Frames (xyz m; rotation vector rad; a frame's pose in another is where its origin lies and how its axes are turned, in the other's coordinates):
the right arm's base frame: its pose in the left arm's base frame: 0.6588 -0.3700 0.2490 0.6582 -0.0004 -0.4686
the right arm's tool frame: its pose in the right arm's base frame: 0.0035 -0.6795 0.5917 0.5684 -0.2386 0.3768
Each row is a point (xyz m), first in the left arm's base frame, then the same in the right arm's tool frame.
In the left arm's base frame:
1: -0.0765 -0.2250 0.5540
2: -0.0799 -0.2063 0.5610
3: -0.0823 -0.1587 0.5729
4: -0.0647 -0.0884 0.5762
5: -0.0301 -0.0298 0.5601
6: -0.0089 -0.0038 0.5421
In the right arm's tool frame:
1: -0.6172 0.6647 -0.5453
2: -0.6252 0.6794 -0.5568
3: -0.6417 0.7107 -0.5909
4: -0.6516 0.7418 -0.6557
5: -0.6477 0.7486 -0.7251
6: -0.6440 0.7412 -0.7623

